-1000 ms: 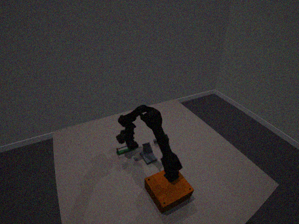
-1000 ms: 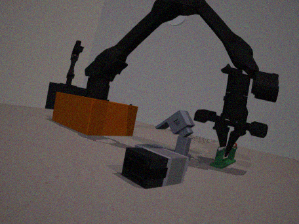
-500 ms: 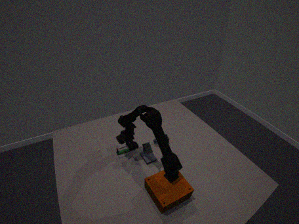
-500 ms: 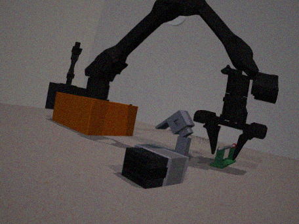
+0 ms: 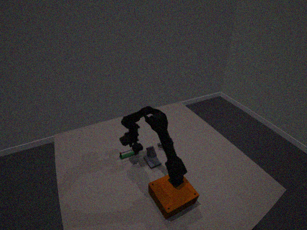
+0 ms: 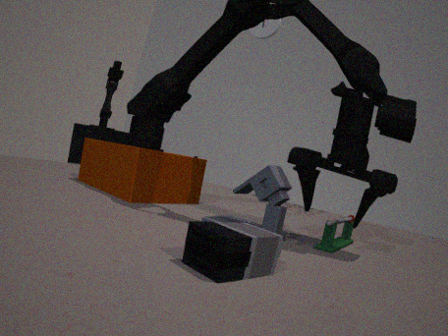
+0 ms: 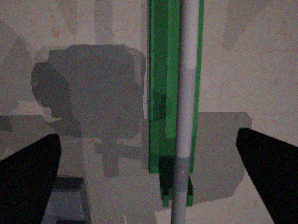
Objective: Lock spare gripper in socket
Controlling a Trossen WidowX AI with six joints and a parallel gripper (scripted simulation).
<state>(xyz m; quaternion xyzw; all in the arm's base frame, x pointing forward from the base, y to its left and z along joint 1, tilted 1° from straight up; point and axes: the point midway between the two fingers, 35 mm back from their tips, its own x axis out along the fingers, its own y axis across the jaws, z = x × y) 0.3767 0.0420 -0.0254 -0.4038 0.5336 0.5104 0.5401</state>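
Now: the green cradle 20 mm to the left of my gripper tip, 20 mm below it and 20 mm ahead of it. Round my gripper tip: grey mount 100 mm behind, 80 mm to the right, 10 mm above; spare gripper 240 mm to the right, 50 mm behind, 20 mm below.
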